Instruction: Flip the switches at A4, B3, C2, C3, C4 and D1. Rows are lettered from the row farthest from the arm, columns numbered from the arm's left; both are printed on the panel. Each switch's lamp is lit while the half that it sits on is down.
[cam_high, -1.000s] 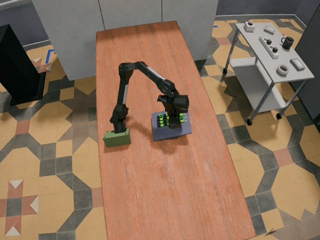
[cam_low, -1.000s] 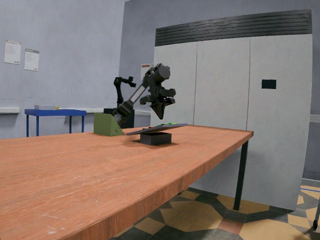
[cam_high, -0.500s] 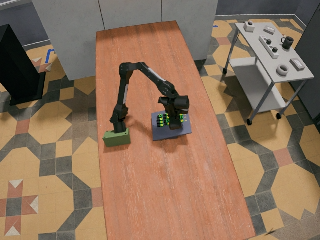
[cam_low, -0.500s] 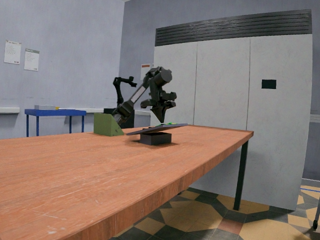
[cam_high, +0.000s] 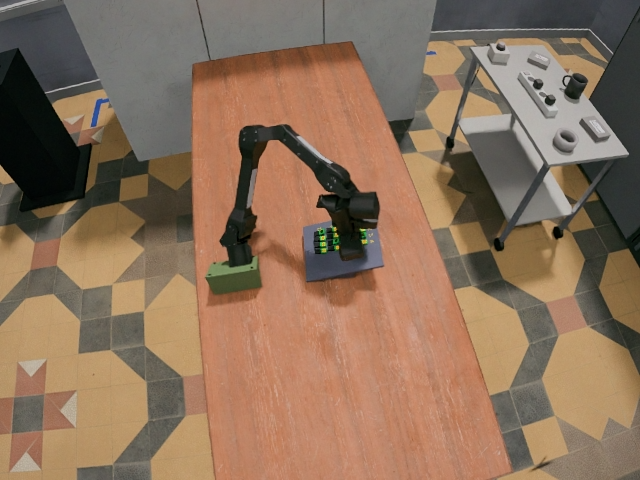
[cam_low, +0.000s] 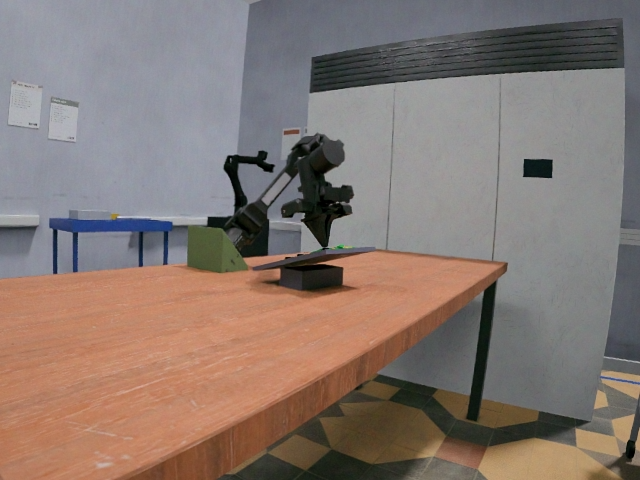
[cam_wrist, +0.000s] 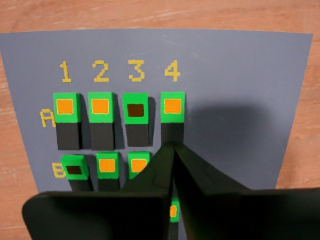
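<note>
The switch B3 is 1 cm behind my hand, 2 cm to the left of it and 5 cm below it. From my hand the other things lie so: switch C3 (5 cm behind, 3 cm to the left, 6 cm below); then switch C4 (5 cm behind, 1 cm to the left, 6 cm below); then switch B2 (1 cm behind, 4 cm to the left, 5 cm below).
</note>
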